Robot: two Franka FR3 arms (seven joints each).
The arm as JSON. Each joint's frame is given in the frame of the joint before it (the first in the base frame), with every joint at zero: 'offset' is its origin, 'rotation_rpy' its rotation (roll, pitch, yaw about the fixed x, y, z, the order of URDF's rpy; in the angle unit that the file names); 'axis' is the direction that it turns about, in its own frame. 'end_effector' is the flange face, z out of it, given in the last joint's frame.
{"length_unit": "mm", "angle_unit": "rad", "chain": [
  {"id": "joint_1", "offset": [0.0, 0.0, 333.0], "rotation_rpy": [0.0, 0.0, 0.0], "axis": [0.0, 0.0, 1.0]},
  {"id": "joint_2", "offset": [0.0, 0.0, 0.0], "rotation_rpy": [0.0, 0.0, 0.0], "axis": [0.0, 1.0, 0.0]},
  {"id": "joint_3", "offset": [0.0, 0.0, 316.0], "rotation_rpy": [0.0, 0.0, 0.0], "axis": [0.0, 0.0, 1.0]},
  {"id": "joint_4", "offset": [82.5, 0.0, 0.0], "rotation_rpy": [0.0, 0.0, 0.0], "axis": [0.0, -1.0, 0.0]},
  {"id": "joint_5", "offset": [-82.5, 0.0, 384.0], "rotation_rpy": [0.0, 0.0, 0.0], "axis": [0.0, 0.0, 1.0]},
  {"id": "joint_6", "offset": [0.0, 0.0, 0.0], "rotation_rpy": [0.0, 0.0, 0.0], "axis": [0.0, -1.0, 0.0]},
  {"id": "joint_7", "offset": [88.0, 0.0, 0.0], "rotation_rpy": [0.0, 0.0, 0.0], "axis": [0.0, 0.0, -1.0]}
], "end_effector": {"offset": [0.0, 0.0, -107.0], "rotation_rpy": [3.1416, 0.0, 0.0]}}
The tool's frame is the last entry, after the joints.
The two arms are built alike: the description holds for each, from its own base.
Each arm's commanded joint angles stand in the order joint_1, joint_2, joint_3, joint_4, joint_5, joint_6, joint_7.
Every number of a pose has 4 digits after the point.
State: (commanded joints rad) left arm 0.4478 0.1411 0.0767 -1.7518 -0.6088 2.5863 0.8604; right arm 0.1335 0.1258 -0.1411 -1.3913 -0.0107 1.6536 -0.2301
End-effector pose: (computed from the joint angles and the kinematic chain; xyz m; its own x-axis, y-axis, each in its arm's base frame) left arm 0.5601 0.3327 0.5621 0.6821 0.0326 0.7305 0.0807 -0.9963 -0.0309; right arm 0.6019 0.0005 0.6458 0.9660 0.2249 0.1272 0.2190 -0.9739 0.0589
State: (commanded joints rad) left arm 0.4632 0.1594 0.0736 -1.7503 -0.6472 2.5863 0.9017; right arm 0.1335 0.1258 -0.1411 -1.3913 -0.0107 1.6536 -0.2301
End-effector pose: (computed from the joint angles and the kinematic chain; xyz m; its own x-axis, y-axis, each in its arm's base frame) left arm 0.5592 0.3420 0.5506 0.6819 0.0368 0.7305 0.0773 -0.9968 -0.0219; right arm 0.6019 0.0005 0.6458 0.9660 0.2249 0.1272 0.2190 -0.9739 0.0589
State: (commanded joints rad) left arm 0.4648 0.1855 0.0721 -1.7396 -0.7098 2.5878 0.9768; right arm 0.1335 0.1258 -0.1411 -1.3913 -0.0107 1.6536 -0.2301
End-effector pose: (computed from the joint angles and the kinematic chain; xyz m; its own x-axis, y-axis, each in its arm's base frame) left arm 0.5642 0.3458 0.5386 0.6735 0.0181 0.7390 0.0488 -0.9986 -0.0201; right arm 0.6019 0.0005 0.6458 0.9660 0.2249 0.1272 0.2190 -0.9739 0.0589
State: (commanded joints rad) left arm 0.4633 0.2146 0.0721 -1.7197 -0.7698 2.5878 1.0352; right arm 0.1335 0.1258 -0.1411 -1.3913 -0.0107 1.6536 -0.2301
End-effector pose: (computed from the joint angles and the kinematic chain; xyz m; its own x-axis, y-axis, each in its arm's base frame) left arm 0.5710 0.3490 0.5289 0.6606 0.0106 0.7507 0.0294 -0.9995 -0.0118; right arm 0.6019 0.0005 0.6458 0.9660 0.2249 0.1272 0.2190 -0.9739 0.0589
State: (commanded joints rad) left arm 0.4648 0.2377 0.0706 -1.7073 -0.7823 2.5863 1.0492; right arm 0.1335 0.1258 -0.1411 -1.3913 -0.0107 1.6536 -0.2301
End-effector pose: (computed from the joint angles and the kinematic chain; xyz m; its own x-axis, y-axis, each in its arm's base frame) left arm 0.5759 0.3515 0.5196 0.6643 0.0103 0.7474 0.0235 -0.9997 -0.0072; right arm 0.6019 0.0005 0.6458 0.9660 0.2249 0.1272 0.2190 -0.9739 0.0589
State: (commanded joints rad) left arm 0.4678 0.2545 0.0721 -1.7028 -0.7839 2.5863 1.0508; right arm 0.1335 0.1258 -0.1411 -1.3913 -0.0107 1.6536 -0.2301
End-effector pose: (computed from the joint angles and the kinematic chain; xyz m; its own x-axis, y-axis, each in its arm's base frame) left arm 0.5775 0.3556 0.5106 0.6721 0.0166 0.7402 0.0274 -0.9996 -0.0024; right arm 0.6019 0.0005 0.6458 0.9660 0.2249 0.1272 0.2190 -0.9739 0.0589
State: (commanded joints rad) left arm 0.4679 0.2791 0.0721 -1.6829 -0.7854 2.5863 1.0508; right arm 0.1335 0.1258 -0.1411 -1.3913 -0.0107 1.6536 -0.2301
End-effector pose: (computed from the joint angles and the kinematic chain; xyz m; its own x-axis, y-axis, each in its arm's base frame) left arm 0.5832 0.3586 0.5042 0.6752 0.0183 0.7374 0.0276 -0.9996 -0.0005; right arm 0.6019 0.0005 0.6458 0.9660 0.2249 0.1272 0.2190 -0.9739 0.0589
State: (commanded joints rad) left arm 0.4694 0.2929 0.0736 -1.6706 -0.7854 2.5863 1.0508; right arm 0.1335 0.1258 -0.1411 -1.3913 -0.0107 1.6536 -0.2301
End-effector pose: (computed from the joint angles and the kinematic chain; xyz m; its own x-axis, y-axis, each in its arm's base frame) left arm 0.5855 0.3619 0.5012 0.6766 0.0198 0.7361 0.0303 -0.9995 -0.0010; right arm 0.6019 0.0005 0.6458 0.9660 0.2249 0.1272 0.2190 -0.9739 0.0589
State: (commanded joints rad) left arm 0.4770 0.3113 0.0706 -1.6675 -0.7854 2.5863 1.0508; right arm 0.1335 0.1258 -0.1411 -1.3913 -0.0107 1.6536 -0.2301
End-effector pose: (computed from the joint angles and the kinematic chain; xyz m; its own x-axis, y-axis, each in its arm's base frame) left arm 0.5867 0.3663 0.4901 0.6862 0.0285 0.7268 0.0350 -0.9994 0.0062; right arm 0.6019 0.0005 0.6458 0.9660 0.2249 0.1272 0.2190 -0.9739 0.0589
